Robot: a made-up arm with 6 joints. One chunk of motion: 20 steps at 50 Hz.
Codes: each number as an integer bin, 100 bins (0 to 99) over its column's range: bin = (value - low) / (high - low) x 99, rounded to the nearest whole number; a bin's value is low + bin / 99 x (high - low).
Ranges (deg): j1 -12..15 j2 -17..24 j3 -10..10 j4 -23..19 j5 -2..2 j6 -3..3
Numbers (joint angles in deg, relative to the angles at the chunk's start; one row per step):
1: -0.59 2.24 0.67 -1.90 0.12 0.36
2: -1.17 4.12 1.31 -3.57 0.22 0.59
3: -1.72 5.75 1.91 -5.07 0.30 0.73
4: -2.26 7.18 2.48 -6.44 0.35 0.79
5: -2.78 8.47 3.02 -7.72 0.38 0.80
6: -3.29 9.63 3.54 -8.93 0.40 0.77
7: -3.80 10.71 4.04 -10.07 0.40 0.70
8: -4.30 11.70 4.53 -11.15 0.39 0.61
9: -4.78 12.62 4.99 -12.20 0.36 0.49
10: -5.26 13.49 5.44 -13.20 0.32 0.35
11: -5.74 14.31 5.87 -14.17 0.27 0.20
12: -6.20 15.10 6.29 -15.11 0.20 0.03
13: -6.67 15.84 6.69 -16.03 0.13 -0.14
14: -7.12 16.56 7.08 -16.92 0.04 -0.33
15: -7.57 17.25 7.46 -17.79 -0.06 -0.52
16: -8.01 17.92 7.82 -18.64 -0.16 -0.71
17: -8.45 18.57 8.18 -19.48 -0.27 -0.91
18: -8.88 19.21 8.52 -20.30 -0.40 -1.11
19: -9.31 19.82 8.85 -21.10 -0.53 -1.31
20: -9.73 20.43 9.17 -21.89 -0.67 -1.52
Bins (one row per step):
1: 42 46 53 50 52 55
2: 40 51 56 46 55 59
3: 38 55 59 42 57 62
4: 36 58 62 39 58 63
5: 34 62 64 36 59 63
6: 32 64 67 33 59 62
7: 30 67 69 30 59 61
8: 28 69 72 28 59 60
9: 26 72 74 25 58 58
10: 25 74 76 23 57 55
11: 23 76 79 21 56 53
12: 21 78 81 19 54 50
13: 20 79 83 16 53 47
14: 18 81 85 14 50 44
15: 16 83 86 12 48 41
16: 15 84 88 10 46 38
17: 13 86 90 8 43 34
18: 11 87 92 6 40 31
19: 10 89 93 4 36 28
20: 8 90 95 3 33 24

